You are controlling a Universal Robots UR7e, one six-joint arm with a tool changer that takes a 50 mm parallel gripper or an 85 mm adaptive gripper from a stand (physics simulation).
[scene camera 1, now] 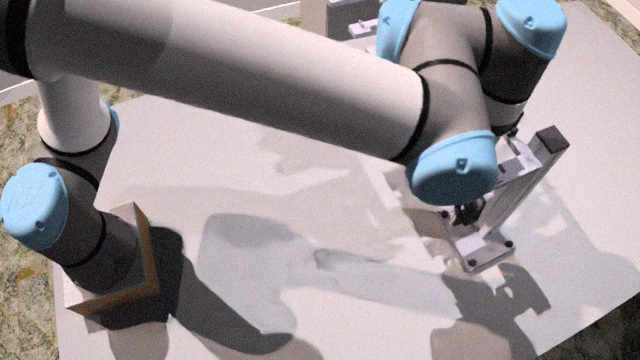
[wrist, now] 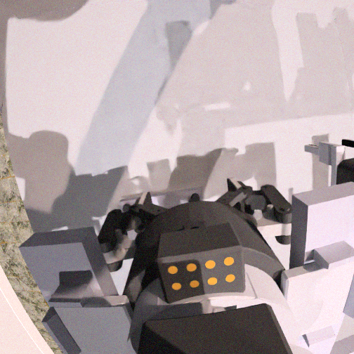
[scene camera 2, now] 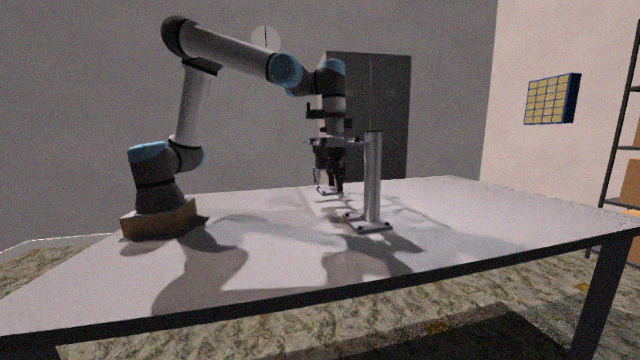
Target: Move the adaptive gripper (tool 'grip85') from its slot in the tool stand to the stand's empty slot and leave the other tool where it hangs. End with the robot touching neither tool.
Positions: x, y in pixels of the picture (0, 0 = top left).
A black adaptive gripper (wrist: 198, 257) is 0.06 m from the lens.
